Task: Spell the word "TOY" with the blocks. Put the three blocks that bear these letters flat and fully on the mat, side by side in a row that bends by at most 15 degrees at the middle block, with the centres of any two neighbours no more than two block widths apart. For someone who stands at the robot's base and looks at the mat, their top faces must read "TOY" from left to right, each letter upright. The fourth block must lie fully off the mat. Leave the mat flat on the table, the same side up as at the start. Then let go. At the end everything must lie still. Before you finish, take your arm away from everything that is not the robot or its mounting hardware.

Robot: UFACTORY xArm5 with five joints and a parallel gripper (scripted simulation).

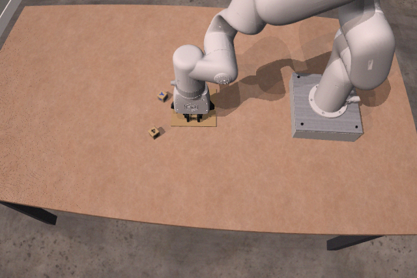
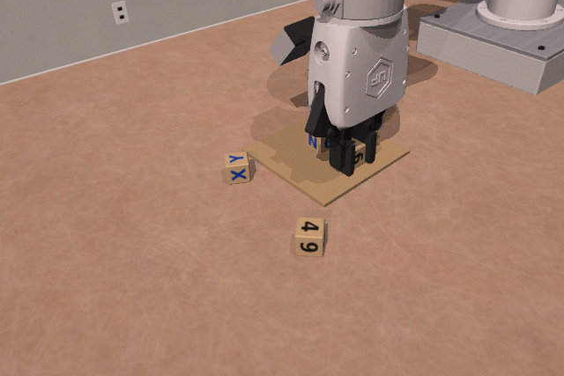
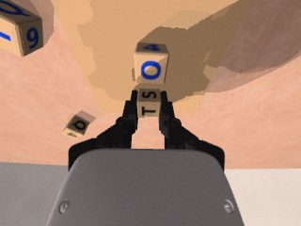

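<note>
Right now the T block is 10 mm below my hand. From my hand the other things lie so: O block: 50 mm to the right, 10 mm below; then tan mat: 40 mm to the right, 20 mm below.
</note>
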